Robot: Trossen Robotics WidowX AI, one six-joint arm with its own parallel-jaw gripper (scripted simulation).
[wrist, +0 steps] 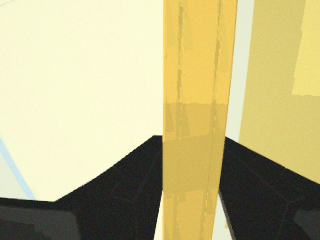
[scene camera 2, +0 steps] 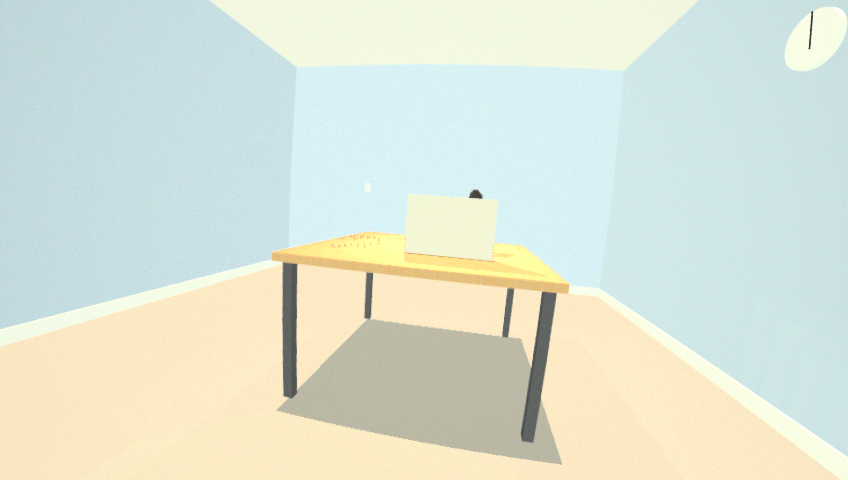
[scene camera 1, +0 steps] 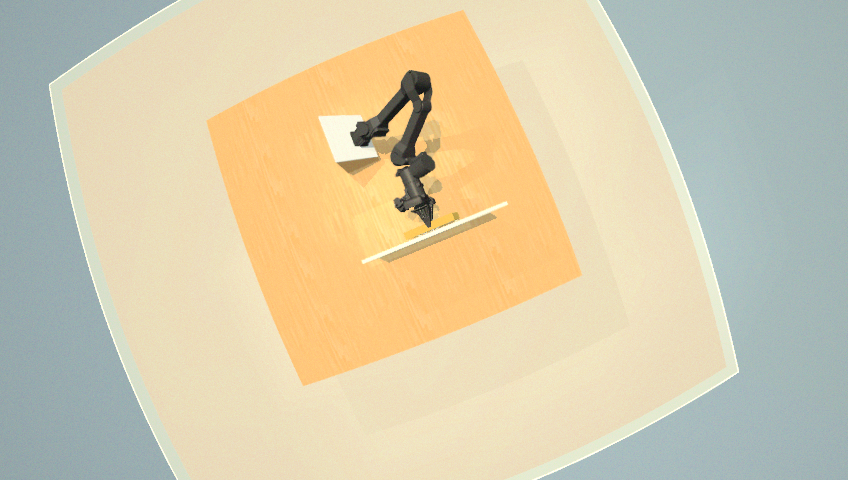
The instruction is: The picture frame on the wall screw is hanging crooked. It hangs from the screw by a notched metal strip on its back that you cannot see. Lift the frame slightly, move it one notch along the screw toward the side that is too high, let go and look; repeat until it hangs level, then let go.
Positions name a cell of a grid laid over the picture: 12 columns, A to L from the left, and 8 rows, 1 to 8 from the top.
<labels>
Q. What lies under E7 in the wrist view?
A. My gripper.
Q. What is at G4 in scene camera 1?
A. My gripper.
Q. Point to a picture frame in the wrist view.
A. At J3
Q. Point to a wall panel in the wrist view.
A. At D3
</labels>
